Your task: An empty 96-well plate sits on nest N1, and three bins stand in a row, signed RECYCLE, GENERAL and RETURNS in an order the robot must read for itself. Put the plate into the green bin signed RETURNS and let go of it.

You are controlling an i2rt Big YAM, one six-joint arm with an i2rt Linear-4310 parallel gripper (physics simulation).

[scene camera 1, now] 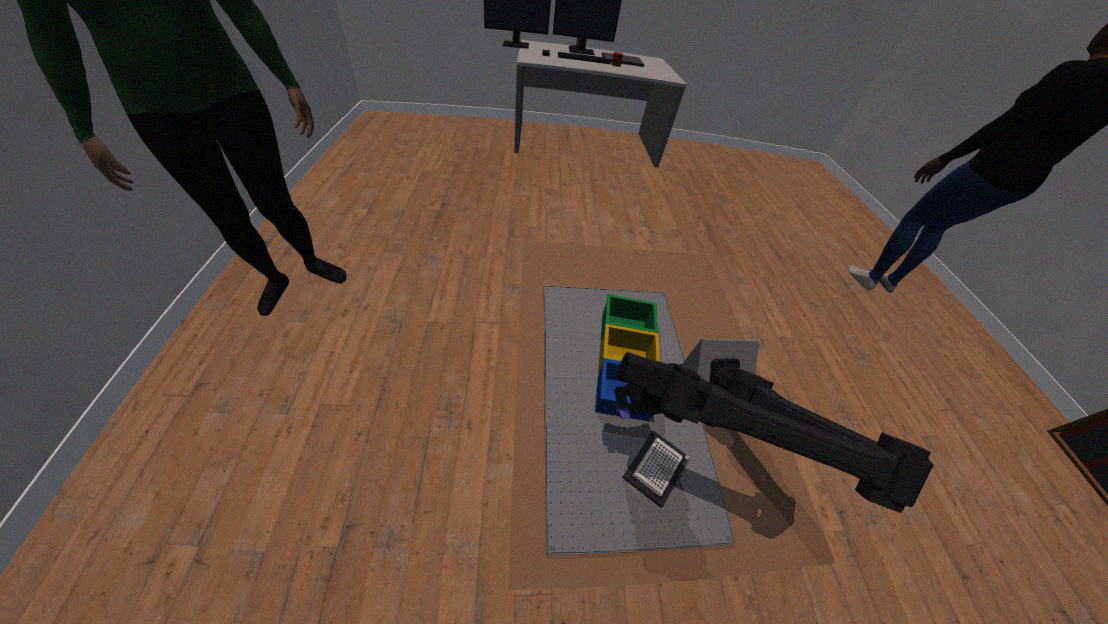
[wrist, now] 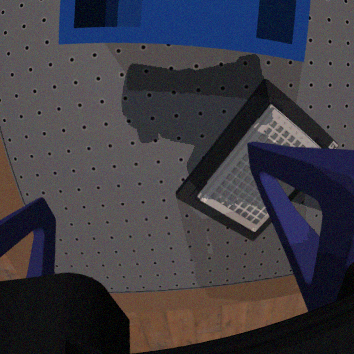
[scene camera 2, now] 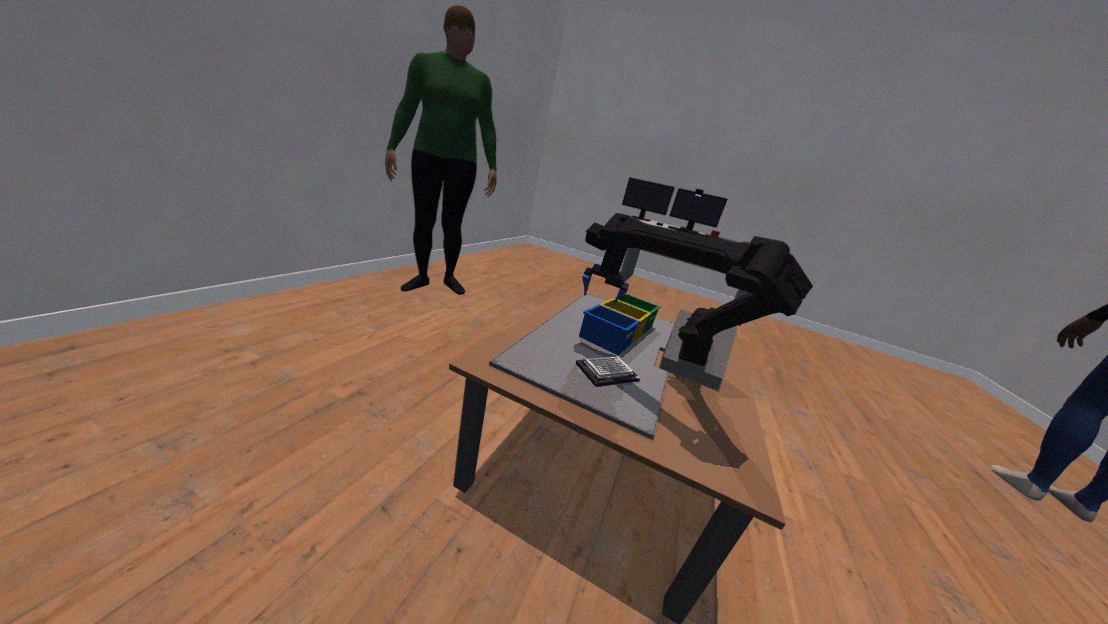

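Pixels of known places: gripper, fingertip midpoint: (scene camera 1: 634,409) (wrist: 142,182) (scene camera 2: 599,299); arm's base, origin of the base link: (scene camera 1: 722,378) (scene camera 2: 695,346).
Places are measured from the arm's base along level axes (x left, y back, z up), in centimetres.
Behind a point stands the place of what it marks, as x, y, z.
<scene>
The 96-well plate (scene camera 1: 658,466) {22.3, -24.1, -6.4} (scene camera 2: 608,367) {23.4, -23.6, -6.5} (wrist: 235,185) {22.6, -26.9, -6.5} sits flat on its black nest (scene camera 1: 642,484) {26.0, -28.7, -7.6} (scene camera 2: 591,373) {28.0, -27.4, -7.8} (wrist: 229,144). The green bin (scene camera 1: 629,319) {-28.5, -21.1, -8.4} (scene camera 2: 652,318) {-22.8, -15.9, -3.3} is at the far end of the row. The yellow bin (scene camera 1: 635,342) {-16.0, -22.9, -4.4} (scene camera 2: 640,332) {-11.3, -18.5, -6.4} is in the middle. The blue bin (scene camera 1: 608,395) {0.4, -33.7, -8.5} (scene camera 2: 606,333) {7.4, -28.9, -3.3} (wrist: 180,35) {6.8, -30.8, 1.0} is nearest the plate. No sign on a bin is readable. My gripper (scene camera 1: 628,406) {12.7, -33.6, 9.3} (scene camera 2: 604,295) {12.7, -33.6, 9.3} (wrist: 142,182) {12.7, -33.6, 9.3} is open and empty, high above the board near the blue bin. In the wrist view the right finger covers part of the plate.
The bins and nest stand on a grey perforated board (scene camera 1: 569,496) {27.7, -48.1, -9.0} (scene camera 2: 535,352) {26.8, -46.2, -8.9} (wrist: 90,200) {23.5, -43.9, -9.0} on a brown table (scene camera 1: 535,569) {42.9, -57.1, -10.3} (scene camera 2: 721,484) {47.0, 8.6, -10.3}. The arm's base stands beside the board. Two people (scene camera 1: 193,69) (scene camera 2: 452,100) (scene camera 1: 1038,116) stand away from the table.
</scene>
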